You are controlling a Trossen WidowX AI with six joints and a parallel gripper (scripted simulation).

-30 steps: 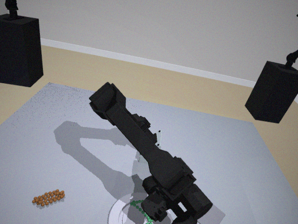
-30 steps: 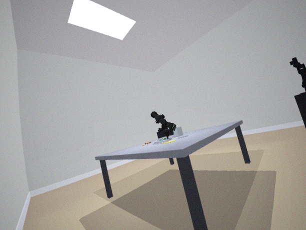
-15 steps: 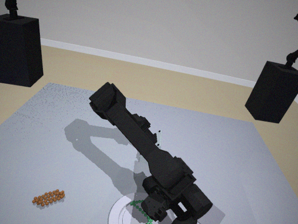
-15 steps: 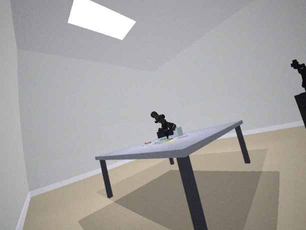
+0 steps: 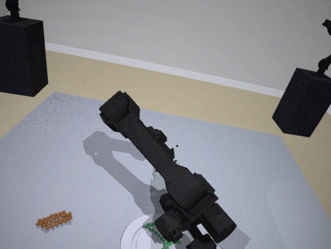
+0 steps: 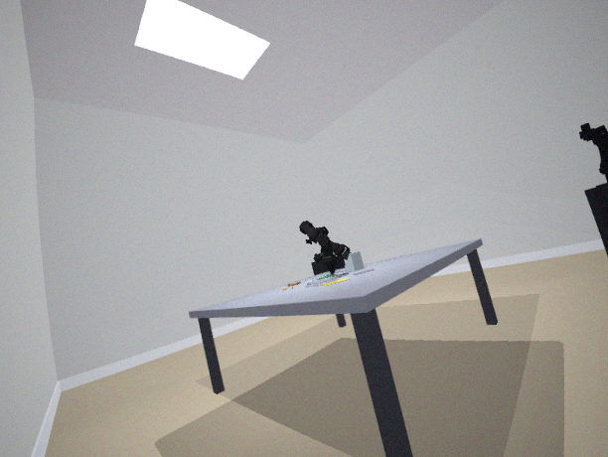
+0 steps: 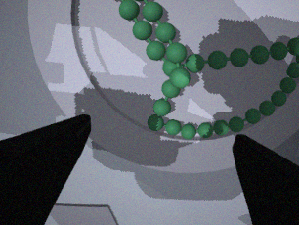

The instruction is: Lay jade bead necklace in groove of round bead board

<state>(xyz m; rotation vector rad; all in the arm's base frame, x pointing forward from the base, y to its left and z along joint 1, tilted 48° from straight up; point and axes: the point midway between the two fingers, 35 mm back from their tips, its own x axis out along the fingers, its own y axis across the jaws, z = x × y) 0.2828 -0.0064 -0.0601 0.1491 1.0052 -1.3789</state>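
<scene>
The round bead board lies 60 mm to the right of my gripper tip, 20 mm below it and 20 mm ahead of it. Round my gripper tip: yellow strip (210 mm ahead, 160 mm to the left, 20 mm below); flat grey square (170 mm to the left, 30 mm behind, 20 mm below).
</scene>
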